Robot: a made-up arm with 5 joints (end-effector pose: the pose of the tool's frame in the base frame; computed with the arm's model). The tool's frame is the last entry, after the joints.
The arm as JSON. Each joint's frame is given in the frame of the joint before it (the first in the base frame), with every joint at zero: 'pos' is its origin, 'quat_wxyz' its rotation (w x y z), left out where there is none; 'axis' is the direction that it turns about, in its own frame. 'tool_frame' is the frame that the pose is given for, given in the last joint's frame.
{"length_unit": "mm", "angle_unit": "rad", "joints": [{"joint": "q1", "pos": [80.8, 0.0, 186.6], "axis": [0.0, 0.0, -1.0]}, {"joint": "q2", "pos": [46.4, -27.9, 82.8], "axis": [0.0, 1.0, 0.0]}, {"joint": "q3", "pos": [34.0, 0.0, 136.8], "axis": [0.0, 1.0, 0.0]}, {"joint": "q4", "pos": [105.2, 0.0, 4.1], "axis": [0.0, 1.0, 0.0]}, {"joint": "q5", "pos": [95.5, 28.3, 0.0], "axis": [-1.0, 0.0, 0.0]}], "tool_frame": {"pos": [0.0, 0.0, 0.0], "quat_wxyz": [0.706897, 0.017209, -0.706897, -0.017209]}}
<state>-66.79 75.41 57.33 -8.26 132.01</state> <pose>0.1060 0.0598 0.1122 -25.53 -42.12 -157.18</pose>
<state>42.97 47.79 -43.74 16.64 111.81</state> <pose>0.3482 -0.2486 0.2990 -70.70 -17.63 57.45</pose>
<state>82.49 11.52 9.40 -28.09 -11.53</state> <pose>0.1206 -0.2989 0.3748 -59.83 -88.42 -70.43</pose>
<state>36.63 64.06 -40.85 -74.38 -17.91</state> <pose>0.3559 -0.2040 0.3354 -19.96 -142.65 -24.35</pose>
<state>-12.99 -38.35 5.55 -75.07 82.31</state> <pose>0.1246 0.0105 0.5491 91.38 139.30 18.92</pose>
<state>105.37 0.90 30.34 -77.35 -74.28</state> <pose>0.0174 -0.2323 0.4234 40.61 161.08 66.92</pose>
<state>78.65 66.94 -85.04 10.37 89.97</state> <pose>0.1558 -0.3714 0.3411 -97.05 -12.06 6.35</pose>
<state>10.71 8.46 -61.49 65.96 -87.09</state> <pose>0.3297 -0.0467 0.4649 55.01 -66.54 -83.40</pose>
